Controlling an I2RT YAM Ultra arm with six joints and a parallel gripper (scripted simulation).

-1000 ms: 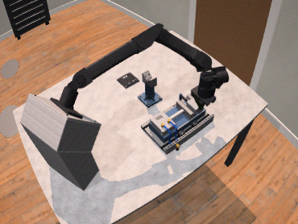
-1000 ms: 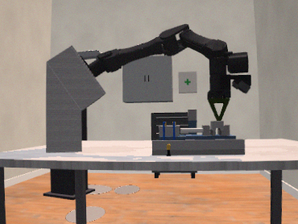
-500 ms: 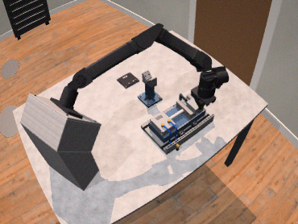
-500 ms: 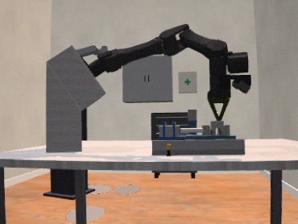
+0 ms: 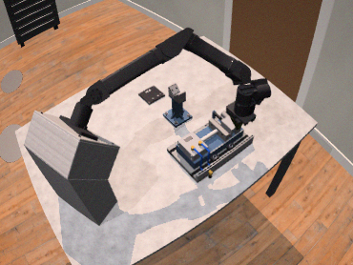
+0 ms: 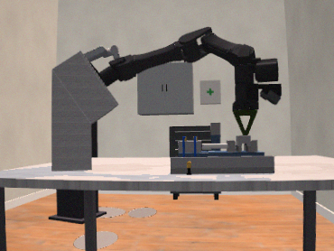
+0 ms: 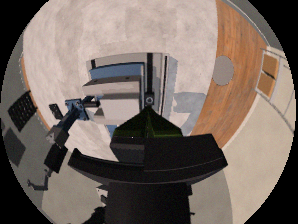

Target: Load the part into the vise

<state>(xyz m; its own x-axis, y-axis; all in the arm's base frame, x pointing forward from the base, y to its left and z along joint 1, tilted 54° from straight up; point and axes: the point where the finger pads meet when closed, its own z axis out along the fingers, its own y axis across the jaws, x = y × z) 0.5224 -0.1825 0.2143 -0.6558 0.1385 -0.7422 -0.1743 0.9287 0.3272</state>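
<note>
My gripper is now 1 cm past the grey part, 4 cm to the right of it and 3 cm above it. Also, from my hand: fixed jaw (1 cm ahead, 7 cm to the left, 4 cm below); then moving jaw (5 cm behind, 5 cm to the left, 4 cm below); then air cylinder rod (10 cm behind, 4 cm to the left, 4 cm below).
</note>
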